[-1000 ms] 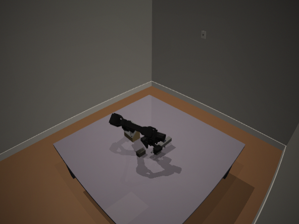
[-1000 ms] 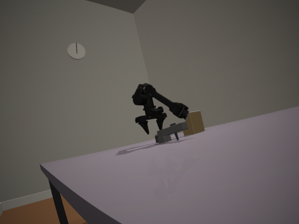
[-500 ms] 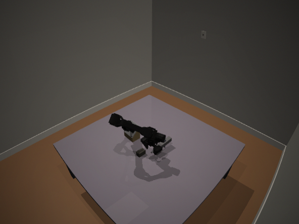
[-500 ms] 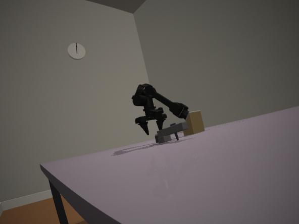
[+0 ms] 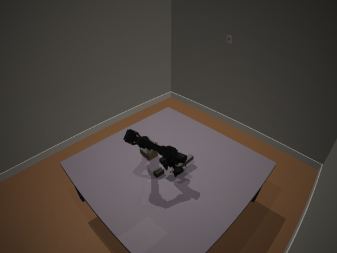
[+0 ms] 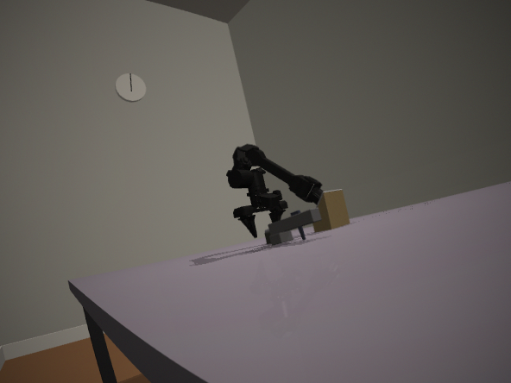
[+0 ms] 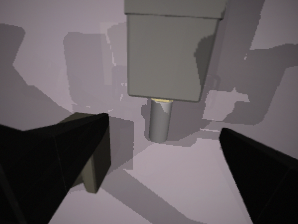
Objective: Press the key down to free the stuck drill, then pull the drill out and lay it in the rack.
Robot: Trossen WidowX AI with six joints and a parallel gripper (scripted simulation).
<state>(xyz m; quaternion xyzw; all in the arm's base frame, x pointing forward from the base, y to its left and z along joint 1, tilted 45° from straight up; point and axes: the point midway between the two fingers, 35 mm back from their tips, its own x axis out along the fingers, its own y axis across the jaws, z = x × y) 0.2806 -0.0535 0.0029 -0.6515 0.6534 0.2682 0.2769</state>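
Now: gripper tip 60 mm to the right of the drill and 20 mm below it. Round my gripper tip: grey block: 120 mm to the left, 10 mm above; then olive block: 80 mm behind, 50 mm to the right, 20 mm below; then blue key: 140 mm to the left, 20 mm above.
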